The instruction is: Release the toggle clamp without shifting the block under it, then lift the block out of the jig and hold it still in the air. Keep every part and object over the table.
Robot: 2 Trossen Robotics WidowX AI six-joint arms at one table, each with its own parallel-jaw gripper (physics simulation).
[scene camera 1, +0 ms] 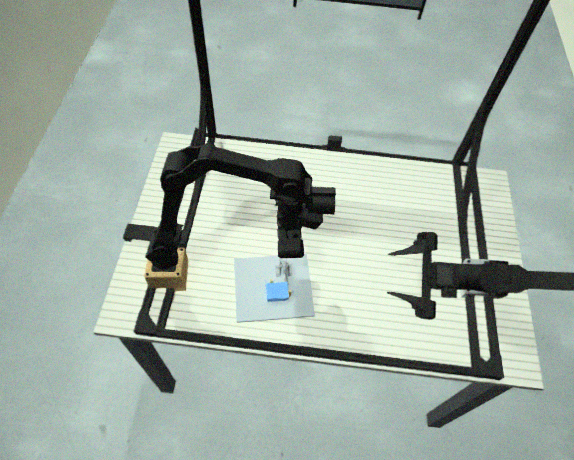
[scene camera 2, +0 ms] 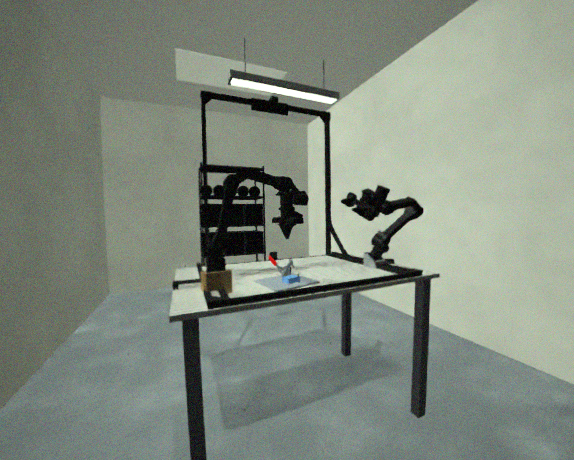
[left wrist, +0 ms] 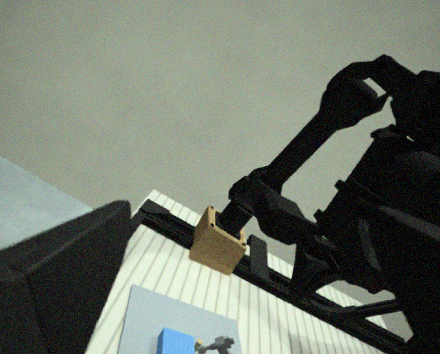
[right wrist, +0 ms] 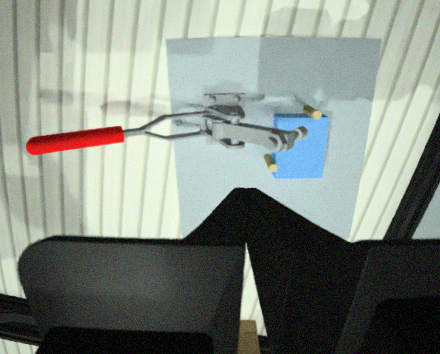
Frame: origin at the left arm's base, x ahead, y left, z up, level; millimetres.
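Seen in the pictures: left gripper, fingertip midpoint: [scene camera 1: 387, 273] [scene camera 2: 346, 205] [left wrist: 251, 216]; right gripper, fingertip midpoint: [scene camera 1: 287, 240] [scene camera 2: 287, 238] [left wrist: 291, 299] [right wrist: 244, 199]; left arm's base at its link origin: [scene camera 2: 375, 256]; right arm's base at its link origin: [scene camera 1: 164, 262] [scene camera 2: 215, 270] [left wrist: 227, 225].
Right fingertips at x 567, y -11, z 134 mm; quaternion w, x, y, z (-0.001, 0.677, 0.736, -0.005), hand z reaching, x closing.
Offsets run from my right fingertips to a thing's top centre. "*": to the spot under its first point.
The blue block @(dx +21, dy +71, dz -161 mm) [scene camera 1: 277, 291] [scene camera 2: 290, 279] [left wrist: 175, 342] [right wrist: 305, 155] sits on the blue-grey jig plate @(dx +34, dy +48, dz -182 mm) [scene camera 1: 250, 310] [left wrist: 145, 310] [right wrist: 215, 210], beside brass pins @(dx +40, dy +45, dz -150 mm) [right wrist: 271, 164]. The grey toggle clamp [scene camera 1: 284, 270] [right wrist: 225, 127] stands behind it; its bar end overlaps the block in the right wrist view, contact unclear. The clamp's red handle @(* dx +26, dy -116, dz -117 mm) [scene camera 2: 272, 260] [right wrist: 75, 140] slopes up, hidden in scene camera 1. My right gripper [scene camera 2: 286, 236] [right wrist: 244, 199] is shut and empty, high above the clamp area. My left gripper [scene camera 1: 389, 273] is open and empty, well to the right of the plate.
The right arm rises from a wooden base block [scene camera 1: 175, 281] [scene camera 2: 217, 281] [left wrist: 217, 250] at the left of the table in scene camera 1. A black frame rail [scene camera 1: 310, 349] runs along the near edge, and frame posts [scene camera 1: 201, 65] rise at both sides.
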